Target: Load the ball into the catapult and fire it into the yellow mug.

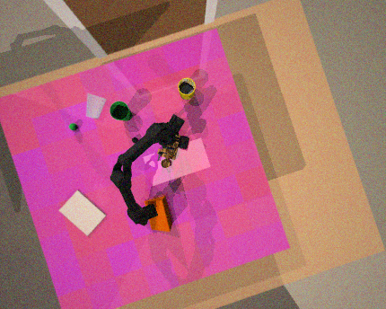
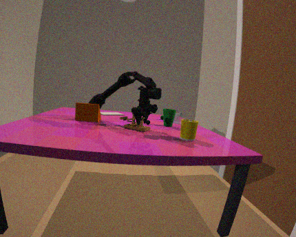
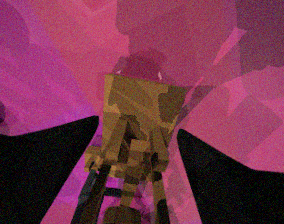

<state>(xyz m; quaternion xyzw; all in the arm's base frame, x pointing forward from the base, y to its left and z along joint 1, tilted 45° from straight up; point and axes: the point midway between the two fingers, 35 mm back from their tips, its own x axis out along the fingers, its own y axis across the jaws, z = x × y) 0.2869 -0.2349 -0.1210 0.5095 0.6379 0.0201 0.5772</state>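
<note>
The dark ball lies 9 cm ahead of my gripper tip, 18 cm to the left of it and 2 cm below it. From my gripper tip the other things lie so: yellow mug: 21 cm ahead, 19 cm to the right; green mug: 24 cm ahead, 17 cm to the left; wooden catapult: 4 cm behind, 6 cm to the left, 2 cm above.
</note>
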